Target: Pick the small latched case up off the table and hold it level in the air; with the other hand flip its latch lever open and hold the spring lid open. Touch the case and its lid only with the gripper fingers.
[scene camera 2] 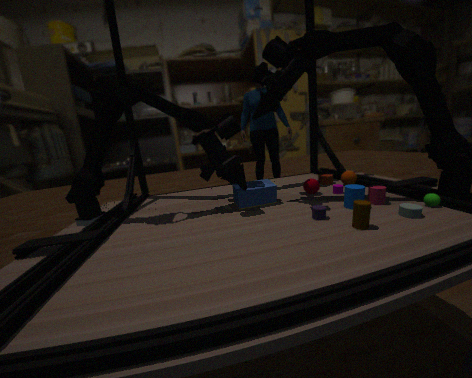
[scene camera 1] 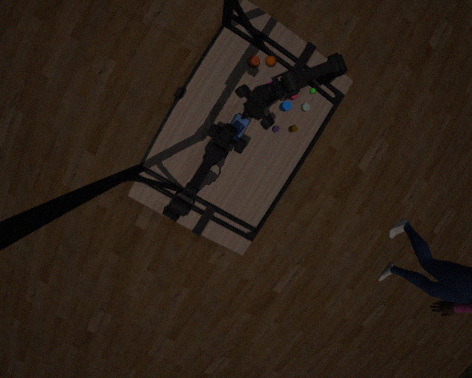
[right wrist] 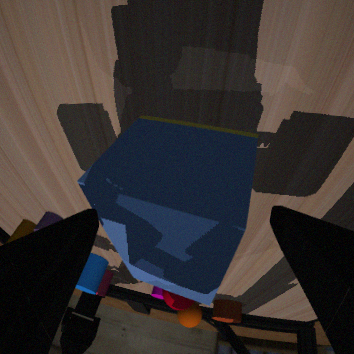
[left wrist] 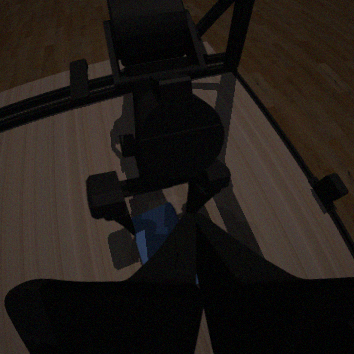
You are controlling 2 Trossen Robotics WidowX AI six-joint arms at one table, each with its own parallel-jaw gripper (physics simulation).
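Frame: origin at the left arm's base, x ahead, y left, z up, level; metres.
Where they show: left gripper, fingertip midpoint: [scene camera 2: 253, 118] [scene camera 1: 241, 118] [left wrist: 191, 220]; right gripper, fingertip midpoint: [scene camera 2: 242, 189] [right wrist: 184, 215] [left wrist: 161, 224]; left arm's base, origin of the base link: [scene camera 2: 453, 193] [scene camera 1: 320, 77]; right arm's base, origin of the base link: [scene camera 2: 90, 216].
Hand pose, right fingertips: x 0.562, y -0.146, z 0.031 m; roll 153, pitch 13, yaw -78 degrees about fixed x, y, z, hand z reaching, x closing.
Each offset is from my right fingertips to the centre of the thing. "spot": to the spot under its first point.
The small blue case @(0.041 m back, 0.003 m right, 0.016 m down) [scene camera 1: 242, 124] [scene camera 2: 257, 195] [left wrist: 157, 226] [right wrist: 180, 165] rests on the table. In the right wrist view a thin yellow strip @(spot: 0.025 m ahead, 0.005 m left, 0.042 m down) [right wrist: 200, 126] runs along its far edge. Its lid looks closed; I cannot make out the latch lever. My right gripper [scene camera 2: 225, 181] [right wrist: 184, 215] is open at the case's left end in scene camera 2, with its fingertips apart on either side of the case and visible gaps in the right wrist view. My left gripper [scene camera 1: 249, 115] [scene camera 2: 257, 114] [left wrist: 191, 221] is shut and empty, held above the case and hiding part of it in the left wrist view.
In scene camera 2, a red ball @(0.241 m back, 0.044 m right, 0.023 m down) [scene camera 2: 311, 186], blue cylinder @(0.297 m back, 0.110 m left, 0.022 m down) [scene camera 2: 354, 196], pink cylinder @(0.370 m back, 0.101 m left, 0.027 m down) [scene camera 2: 377, 195], purple piece @(0.178 m back, 0.155 m left, 0.036 m down) [scene camera 2: 319, 212], brown cylinder @(0.240 m back, 0.222 m left, 0.022 m down) [scene camera 2: 361, 215], pale disc @(0.381 m back, 0.197 m left, 0.039 m down) [scene camera 2: 410, 211], green ball @(0.473 m back, 0.165 m left, 0.033 m down) [scene camera 2: 432, 200] and orange ball @(0.414 m back, 0.104 m right, 0.022 m down) [scene camera 2: 348, 177] lie right of the case. Dark frame rails edge the table.
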